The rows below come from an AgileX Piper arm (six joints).
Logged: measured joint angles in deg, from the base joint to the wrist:
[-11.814 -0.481 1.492 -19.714 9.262 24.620]
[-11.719 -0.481 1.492 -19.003 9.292 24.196]
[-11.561 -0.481 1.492 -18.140 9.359 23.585]
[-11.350 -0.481 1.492 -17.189 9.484 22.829]
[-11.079 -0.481 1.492 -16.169 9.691 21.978]
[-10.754 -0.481 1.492 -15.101 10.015 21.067]
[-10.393 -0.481 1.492 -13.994 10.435 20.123]
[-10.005 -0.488 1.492 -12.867 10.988 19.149]
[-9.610 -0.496 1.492 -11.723 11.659 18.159]
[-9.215 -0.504 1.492 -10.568 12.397 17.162]
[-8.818 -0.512 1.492 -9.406 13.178 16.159]
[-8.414 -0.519 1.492 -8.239 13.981 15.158]
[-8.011 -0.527 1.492 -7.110 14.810 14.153]
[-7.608 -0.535 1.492 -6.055 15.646 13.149]
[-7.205 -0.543 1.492 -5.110 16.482 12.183]
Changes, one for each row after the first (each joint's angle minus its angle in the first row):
[0.095 0.000 0.000 0.711 0.030 -0.424]
[0.253 0.000 0.000 1.574 0.097 -1.035]
[0.464 0.000 0.000 2.525 0.222 -1.791]
[0.735 0.000 0.000 3.545 0.429 -2.642]
[1.060 0.000 0.000 4.613 0.753 -3.553]
[1.421 0.000 0.000 5.720 1.173 -4.497]
[1.809 -0.007 0.000 6.847 1.726 -5.471]
[2.204 -0.015 0.000 7.991 2.397 -6.461]
[2.599 -0.023 0.000 9.146 3.135 -7.458]
[2.996 -0.031 0.000 10.308 3.916 -8.461]
[3.400 -0.038 0.000 11.475 4.719 -9.462]
[3.803 -0.046 0.000 12.604 5.548 -10.467]
[4.206 -0.054 0.000 13.659 6.384 -11.471]
[4.609 -0.062 0.000 14.604 7.220 -12.437]

